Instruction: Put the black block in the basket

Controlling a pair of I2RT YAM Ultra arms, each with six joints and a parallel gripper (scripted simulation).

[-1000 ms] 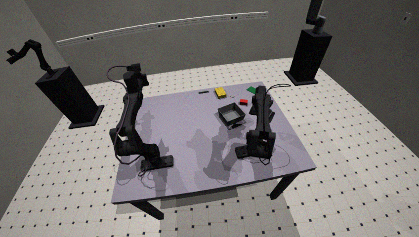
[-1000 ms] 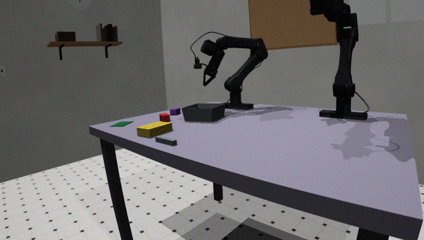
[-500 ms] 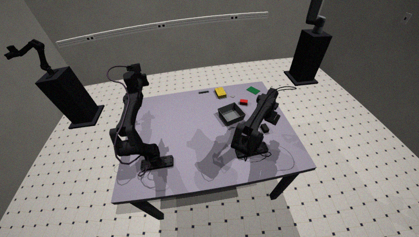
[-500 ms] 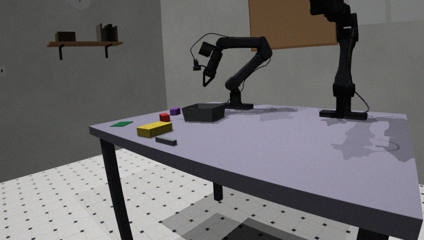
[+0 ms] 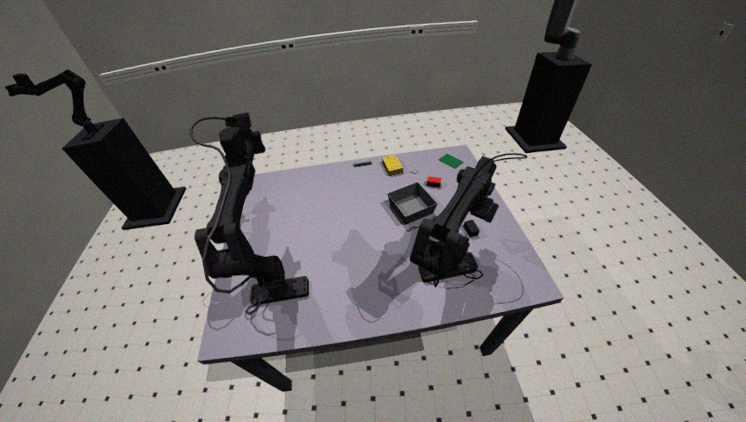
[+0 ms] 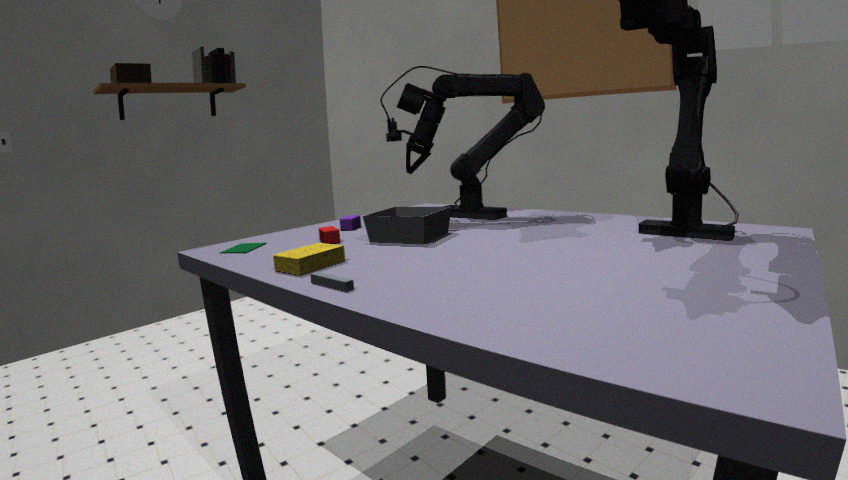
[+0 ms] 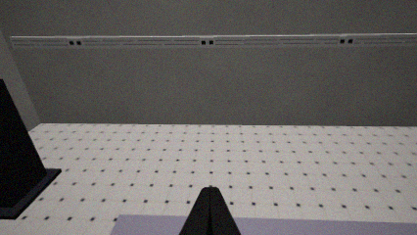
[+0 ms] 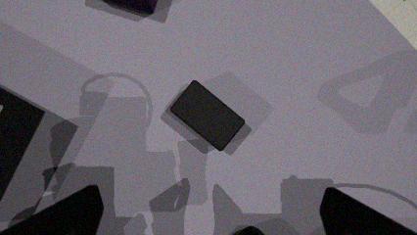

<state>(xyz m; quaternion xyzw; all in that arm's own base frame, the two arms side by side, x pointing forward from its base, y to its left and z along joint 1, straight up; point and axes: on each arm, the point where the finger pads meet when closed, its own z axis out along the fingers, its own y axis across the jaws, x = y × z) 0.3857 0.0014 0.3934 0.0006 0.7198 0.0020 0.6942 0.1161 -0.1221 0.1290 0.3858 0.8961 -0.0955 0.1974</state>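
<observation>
Now: right hand 3 cm short of the black block, 3 cm to the left of it and 13 cm above it. Also, from my right hand: grey basket 19 cm ahead, 18 cm to the left, 13 cm below; red block 32 cm ahead, 5 cm to the left, 13 cm below; purple block 18 cm ahead, 6 cm to the right, 13 cm below.
</observation>
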